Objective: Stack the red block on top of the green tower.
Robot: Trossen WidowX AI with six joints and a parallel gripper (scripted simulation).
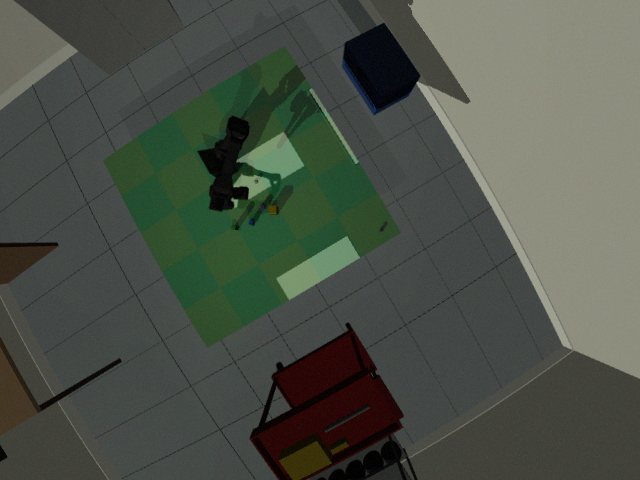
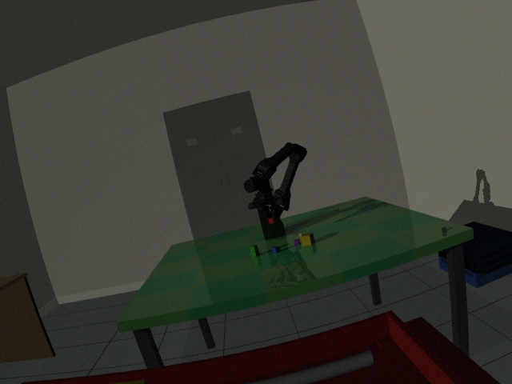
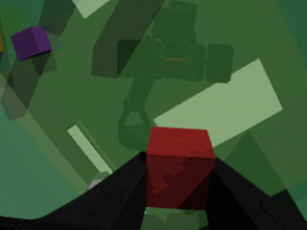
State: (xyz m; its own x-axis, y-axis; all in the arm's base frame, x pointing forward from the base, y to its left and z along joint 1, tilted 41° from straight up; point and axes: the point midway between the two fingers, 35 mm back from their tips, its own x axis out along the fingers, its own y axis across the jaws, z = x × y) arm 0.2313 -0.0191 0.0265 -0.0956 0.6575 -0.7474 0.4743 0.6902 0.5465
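My gripper tip is 15 cm short of the blue block and 10 cm above it. Also, from my gripper tip: grey object: 48 cm ahead, 64 cm to the left, 11 cm below; dark purple block: 9 cm ahead, 9 cm to the left, 10 cm below; red block: right at my gripper tip.
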